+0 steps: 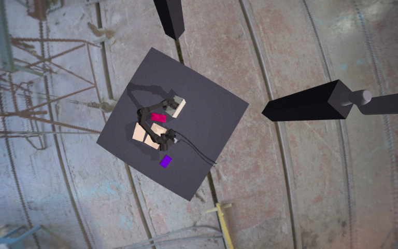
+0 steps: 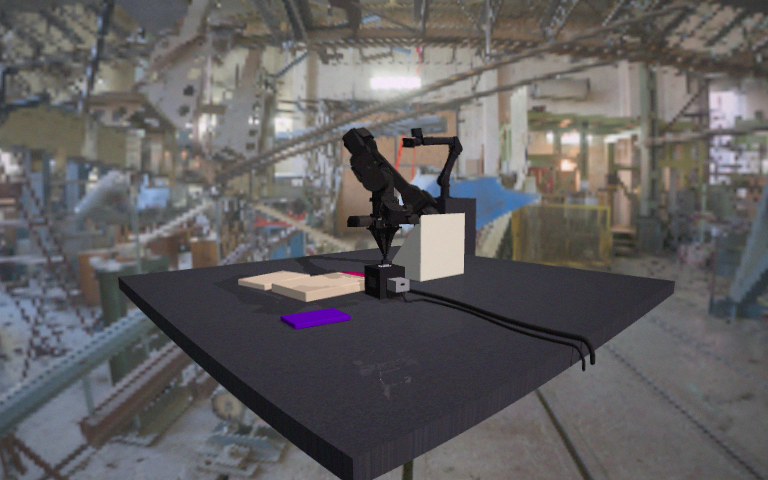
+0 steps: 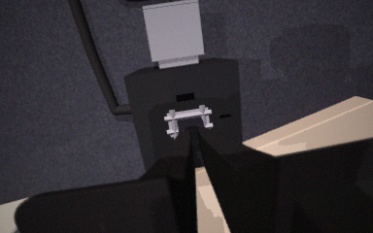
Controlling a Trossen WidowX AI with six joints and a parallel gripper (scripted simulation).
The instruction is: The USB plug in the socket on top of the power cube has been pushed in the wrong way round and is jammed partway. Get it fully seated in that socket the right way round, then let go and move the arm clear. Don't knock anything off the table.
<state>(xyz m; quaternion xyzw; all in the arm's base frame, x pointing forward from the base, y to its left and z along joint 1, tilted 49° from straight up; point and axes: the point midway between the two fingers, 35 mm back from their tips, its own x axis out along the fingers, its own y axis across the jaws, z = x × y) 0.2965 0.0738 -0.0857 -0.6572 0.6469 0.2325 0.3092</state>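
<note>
Now: the black USB plug 2 cm below my gripper tip. Also, from my gripper tip: USB socket: 4 cm below; then purple card: 27 cm ahead, 10 cm to the left, 10 cm below; then magenta card: 24 cm to the right, 10 cm below, 8 cm behind.
</note>
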